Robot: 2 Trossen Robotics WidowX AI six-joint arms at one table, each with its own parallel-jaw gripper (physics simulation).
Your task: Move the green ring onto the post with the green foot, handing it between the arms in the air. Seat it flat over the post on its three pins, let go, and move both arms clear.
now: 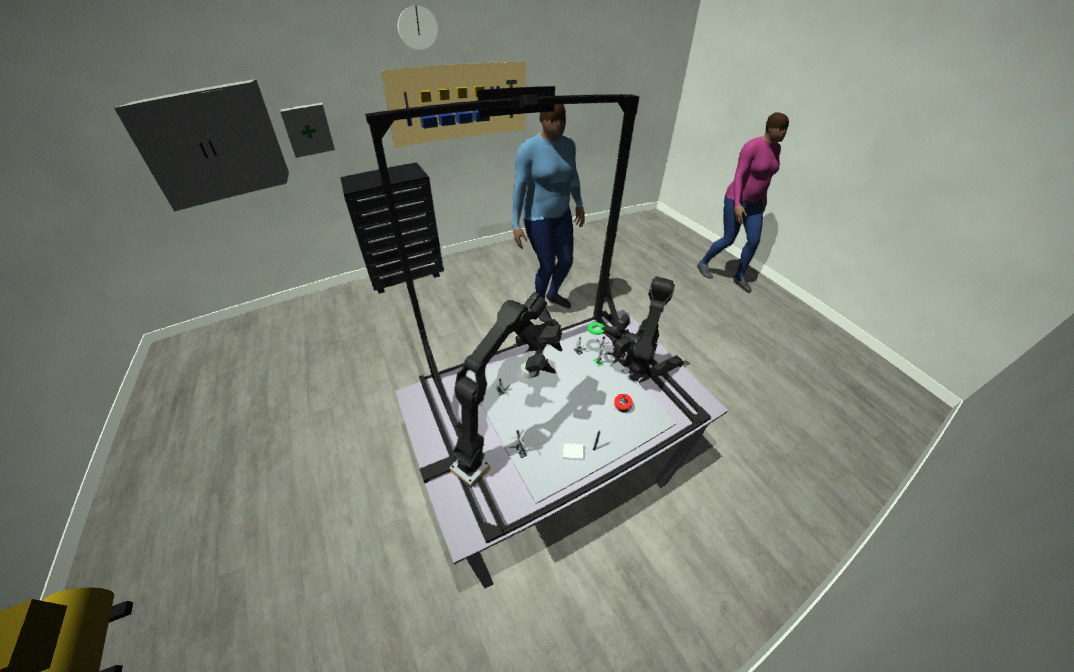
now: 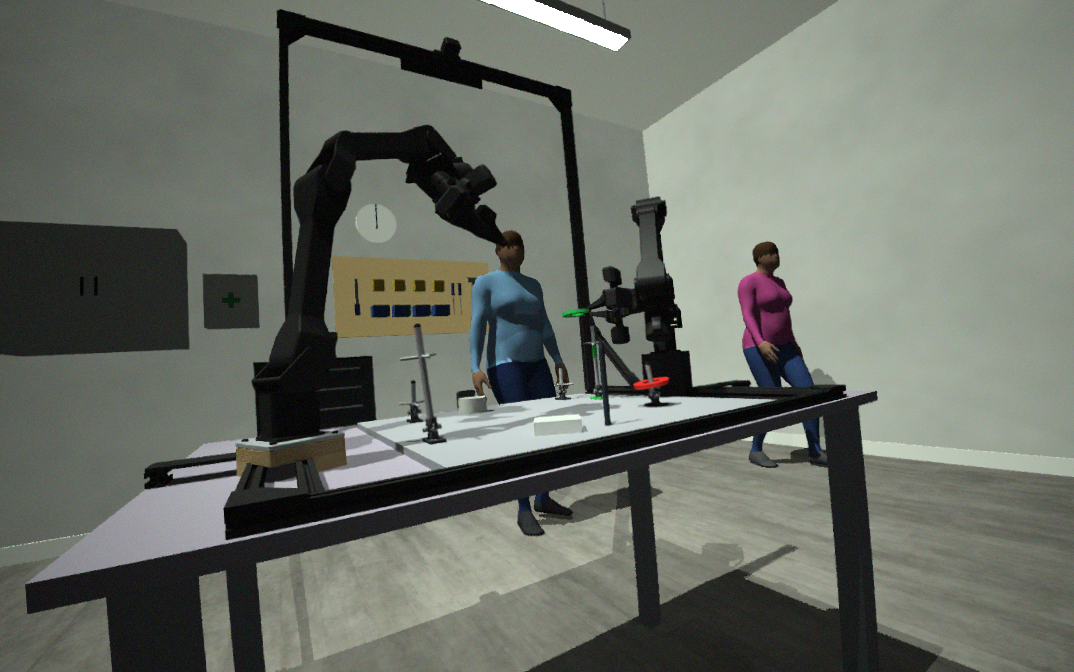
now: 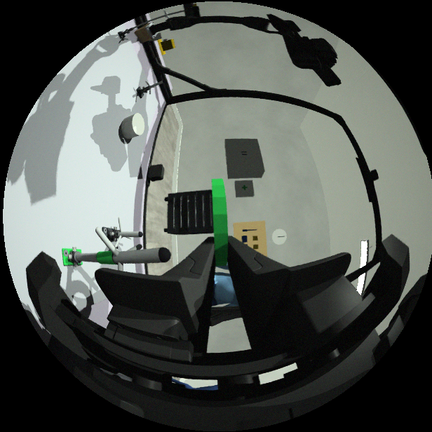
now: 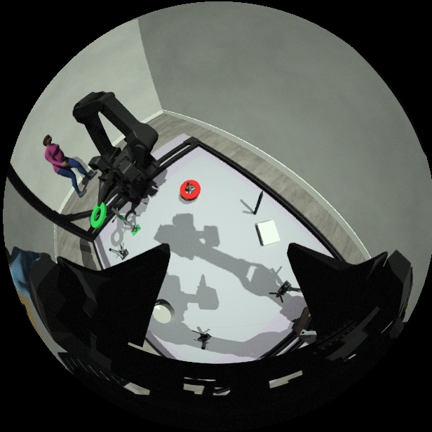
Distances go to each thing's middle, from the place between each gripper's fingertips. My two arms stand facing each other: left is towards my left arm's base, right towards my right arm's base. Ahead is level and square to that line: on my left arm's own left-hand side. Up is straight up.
The green ring (image 3: 219, 208) is 13 cm behind my right hand, 31 cm to the left of it and 12 cm below it. The rest, counted from my right hand: green-footed post (image 3: 133, 255) 10 cm behind, 34 cm to the left, 24 cm below.
The green-footed post is 1 cm ahead of my left hand, 1 cm to the left of it and 12 cm below it. The rest, counted from my left hand: green ring (2 cm behind, 1 cm to the right).
